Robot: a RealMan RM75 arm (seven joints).
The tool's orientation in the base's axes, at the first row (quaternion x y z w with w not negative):
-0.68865, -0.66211, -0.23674, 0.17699
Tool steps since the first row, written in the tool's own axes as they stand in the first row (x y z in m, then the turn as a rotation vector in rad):
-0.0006, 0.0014, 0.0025, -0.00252, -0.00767, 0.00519
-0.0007, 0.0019, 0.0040, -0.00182, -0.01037, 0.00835
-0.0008, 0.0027, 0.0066, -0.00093, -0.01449, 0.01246
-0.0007, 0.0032, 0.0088, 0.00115, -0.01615, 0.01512
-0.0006, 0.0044, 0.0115, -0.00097, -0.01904, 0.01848
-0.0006, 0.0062, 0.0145, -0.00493, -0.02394, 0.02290
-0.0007, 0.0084, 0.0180, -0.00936, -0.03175, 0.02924
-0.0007, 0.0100, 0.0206, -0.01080, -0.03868, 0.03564
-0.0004, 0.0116, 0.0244, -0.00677, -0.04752, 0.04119
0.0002, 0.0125, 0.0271, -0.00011, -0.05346, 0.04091
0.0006, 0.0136, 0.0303, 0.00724, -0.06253, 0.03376
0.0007, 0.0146, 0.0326, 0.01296, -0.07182, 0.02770
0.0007, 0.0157, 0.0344, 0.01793, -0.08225, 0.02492
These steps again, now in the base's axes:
0.0016, 0.0008, -0.0023, -0.00719, 0.00127, -0.00623
0.0023, 0.0015, -0.0036, -0.00958, 0.00377, -0.00863
0.0033, 0.0029, -0.0057, -0.01330, 0.00705, -0.01181
0.0040, 0.0041, -0.0074, -0.01468, 0.01036, -0.01296
0.0054, 0.0056, -0.0095, -0.01728, 0.01065, -0.01712
0.0075, 0.0072, -0.0119, -0.02179, 0.01013, -0.02333
0.0100, 0.0089, -0.0147, -0.02904, 0.01047, -0.03159
0.0118, 0.0103, -0.0167, -0.03537, 0.01326, -0.03816
0.0138, 0.0126, -0.0196, -0.04362, 0.02023, -0.04110
0.0149, 0.0145, -0.0214, -0.04948, 0.02594, -0.03755
0.0163, 0.0166, -0.0237, -0.05909, 0.02860, -0.02816
0.0175, 0.0179, -0.0255, -0.06883, 0.03052, -0.02060
0.0188, 0.0188, -0.0269, -0.07941, 0.03372, -0.01625

